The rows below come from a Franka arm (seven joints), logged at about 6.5 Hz.
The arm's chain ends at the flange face. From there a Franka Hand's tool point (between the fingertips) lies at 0.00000 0.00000 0.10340 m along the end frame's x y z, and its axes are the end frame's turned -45 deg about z.
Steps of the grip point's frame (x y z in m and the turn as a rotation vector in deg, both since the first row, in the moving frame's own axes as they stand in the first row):
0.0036 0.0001 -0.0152 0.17 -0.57 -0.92
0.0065 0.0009 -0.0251 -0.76 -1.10 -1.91
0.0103 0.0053 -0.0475 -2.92 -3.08 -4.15
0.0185 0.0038 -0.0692 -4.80 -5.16 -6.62
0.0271 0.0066 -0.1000 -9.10 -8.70 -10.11
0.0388 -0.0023 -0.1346 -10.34 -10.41 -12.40
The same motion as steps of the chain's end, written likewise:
0.0036 -0.0030 -0.0152 -0.28 -0.52 -0.92
0.0056 -0.0063 -0.0251 -1.32 -0.24 -1.91
0.0110 -0.0112 -0.0472 -4.24 -0.11 -4.15
0.0155 -0.0231 -0.0684 -7.04 -0.25 -6.62
0.0213 -0.0369 -0.0975 -12.59 0.28 -10.11
0.0231 -0.0551 -0.1312 -14.67 -0.05 -12.40

